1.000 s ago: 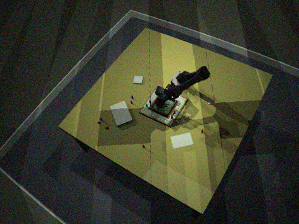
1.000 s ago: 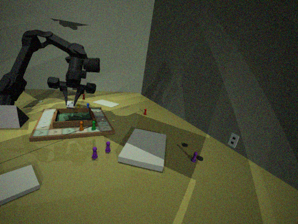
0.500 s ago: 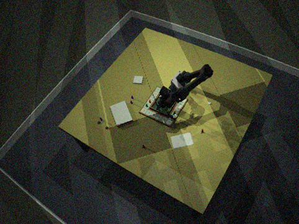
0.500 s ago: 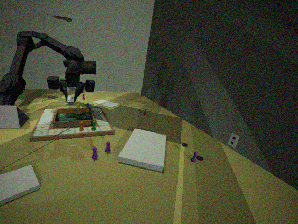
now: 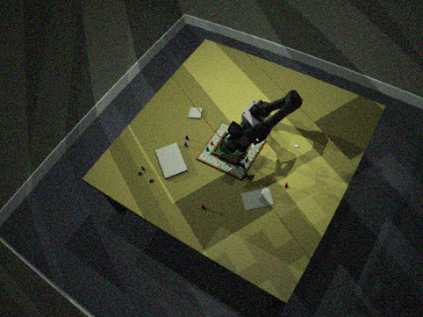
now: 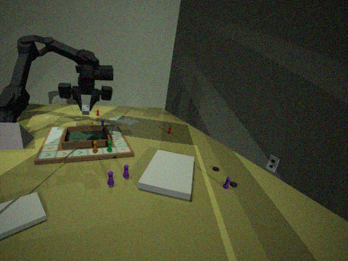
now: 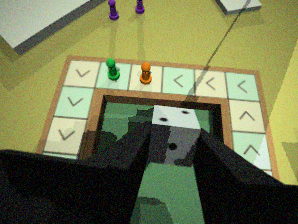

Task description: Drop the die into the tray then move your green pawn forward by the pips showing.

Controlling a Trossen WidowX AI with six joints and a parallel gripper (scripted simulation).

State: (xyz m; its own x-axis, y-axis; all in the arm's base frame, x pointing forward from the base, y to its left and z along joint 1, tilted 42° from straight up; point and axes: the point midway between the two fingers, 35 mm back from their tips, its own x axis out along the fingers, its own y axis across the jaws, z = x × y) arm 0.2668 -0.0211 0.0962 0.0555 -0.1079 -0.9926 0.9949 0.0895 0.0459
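My gripper tip is right at the die. From my gripper tip the other things lie so: orange pawn (40 mm ahead, 100 mm to the right, 90 mm below); then yellow pawn (10 mm ahead, 120 mm to the left, 90 mm below); then green pawn (80 mm ahead, 100 mm to the right, 90 mm below).
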